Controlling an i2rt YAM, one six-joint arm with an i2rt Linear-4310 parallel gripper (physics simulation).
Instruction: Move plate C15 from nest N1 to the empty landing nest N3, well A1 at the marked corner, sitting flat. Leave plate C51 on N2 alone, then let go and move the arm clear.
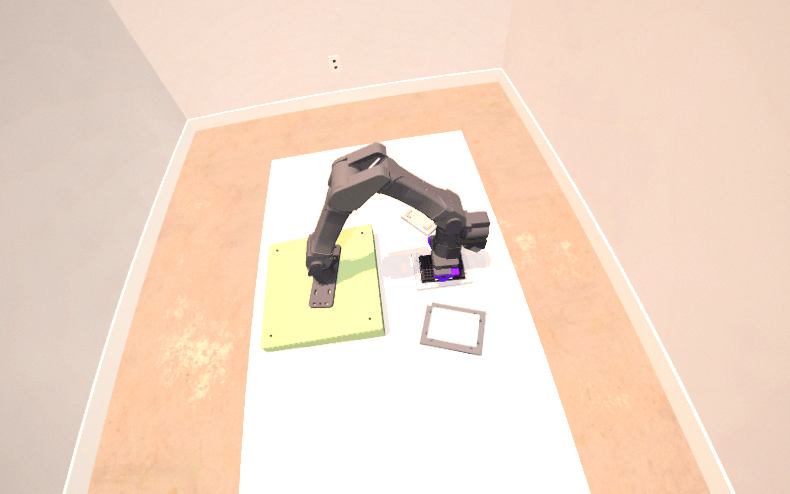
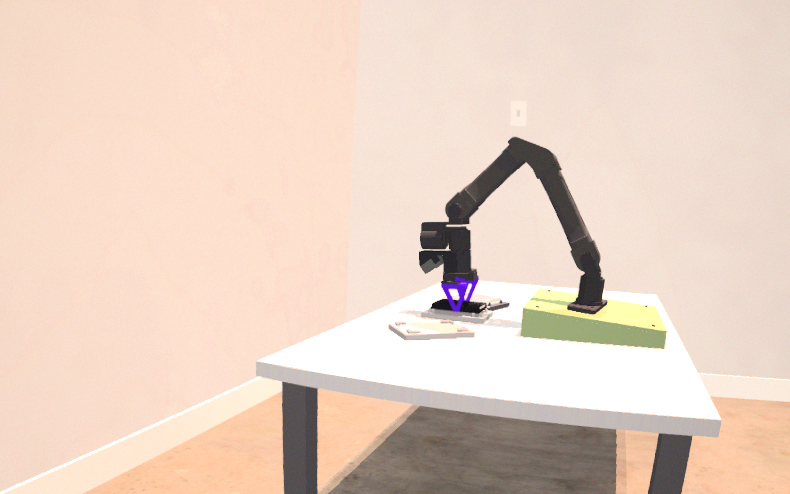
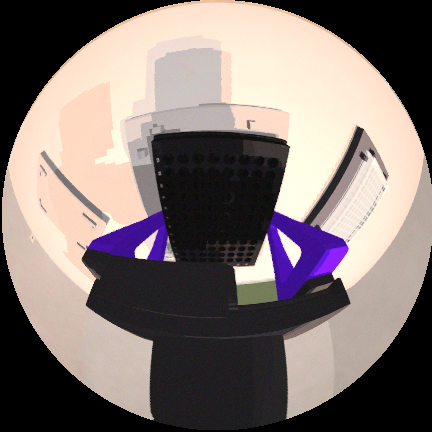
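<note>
My gripper [image 1: 444, 273] [image 2: 458, 303] [image 3: 217, 214] has purple fingers and is shut on the long sides of the black well plate C15 [image 1: 426, 268] [image 2: 474, 307] [image 3: 219, 193]. The plate lies level, at or just above the pale nest N1 [image 1: 437, 285] [image 2: 456, 316] [image 3: 139, 185]; I cannot tell whether they touch. The empty nest N3 [image 1: 427, 330] [image 2: 406, 330] [image 3: 76, 201] is a grey frame nearer the table's front. The white plate C51 [image 1: 418, 221] [image 2: 496, 304] [image 3: 354, 201] rests on nest N2 behind the gripper.
The arm's base stands on a yellow-green block [image 1: 353, 314] [image 2: 592, 329] to one side of the nests. All of it is on a white table [image 1: 384, 425] [image 2: 491, 382] in a bare room.
</note>
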